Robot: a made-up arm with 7 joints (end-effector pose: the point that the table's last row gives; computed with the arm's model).
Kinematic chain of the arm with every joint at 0, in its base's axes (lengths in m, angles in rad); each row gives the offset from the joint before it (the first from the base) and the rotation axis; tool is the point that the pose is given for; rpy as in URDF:
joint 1: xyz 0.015 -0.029 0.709 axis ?
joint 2: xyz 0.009 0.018 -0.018 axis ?
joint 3: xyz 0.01 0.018 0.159 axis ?
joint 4: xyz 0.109 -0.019 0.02 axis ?
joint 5: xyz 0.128 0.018 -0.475 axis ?
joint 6: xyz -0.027 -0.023 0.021 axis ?
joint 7: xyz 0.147 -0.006 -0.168 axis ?
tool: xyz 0.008 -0.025 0.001 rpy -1.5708 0 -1.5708
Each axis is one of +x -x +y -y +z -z.
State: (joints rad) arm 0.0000 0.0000 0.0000 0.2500 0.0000 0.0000 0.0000
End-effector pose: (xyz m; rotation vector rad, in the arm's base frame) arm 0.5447 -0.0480 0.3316 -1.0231 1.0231 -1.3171
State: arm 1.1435 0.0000 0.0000 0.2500 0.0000 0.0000 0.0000
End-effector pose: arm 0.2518 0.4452 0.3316 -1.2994 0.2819 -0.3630
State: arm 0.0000 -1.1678 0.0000 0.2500 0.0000 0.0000 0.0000
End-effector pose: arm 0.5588 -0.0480 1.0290 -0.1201 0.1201 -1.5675
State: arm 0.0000 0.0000 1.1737 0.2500 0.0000 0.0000 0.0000
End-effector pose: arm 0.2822 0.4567 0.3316 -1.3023 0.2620 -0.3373
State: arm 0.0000 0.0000 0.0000 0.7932 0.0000 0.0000 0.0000
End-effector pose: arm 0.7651 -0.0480 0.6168 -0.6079 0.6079 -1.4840
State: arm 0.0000 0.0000 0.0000 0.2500 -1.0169 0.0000 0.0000
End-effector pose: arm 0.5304 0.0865 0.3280 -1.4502 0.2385 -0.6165
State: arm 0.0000 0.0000 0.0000 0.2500 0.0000 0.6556 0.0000
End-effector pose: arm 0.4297 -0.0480 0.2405 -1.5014 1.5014 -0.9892
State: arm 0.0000 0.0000 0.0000 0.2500 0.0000 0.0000 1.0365
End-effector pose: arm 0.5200 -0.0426 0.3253 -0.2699 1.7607 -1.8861
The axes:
joint 1: +z
joint 2: +y
joint 3: +z
joint 4: -y
joint 5: -z
joint 6: +y
joint 7: -z

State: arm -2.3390 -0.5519 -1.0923 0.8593 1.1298 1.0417 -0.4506
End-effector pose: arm -0.6632 0.0161 0.6857 -1.8301 0.3708 1.9139
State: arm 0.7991 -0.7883 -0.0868 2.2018 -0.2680 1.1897 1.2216
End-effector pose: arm 0.1163 -0.0642 1.5225 0.8341 0.9859 -0.8168
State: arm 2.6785 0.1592 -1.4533 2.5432 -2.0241 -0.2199 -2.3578
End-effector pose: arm -0.1239 0.4097 1.3444 0.5607 1.4168 0.6474
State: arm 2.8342 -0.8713 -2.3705 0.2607 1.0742 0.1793 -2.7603
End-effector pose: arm -0.0008 0.1972 0.1571 -0.8271 0.0878 0.7426
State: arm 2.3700 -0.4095 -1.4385 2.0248 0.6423 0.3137 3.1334
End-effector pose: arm 0.5576 0.2631 1.2803 -0.4243 -2.1609 -0.6466
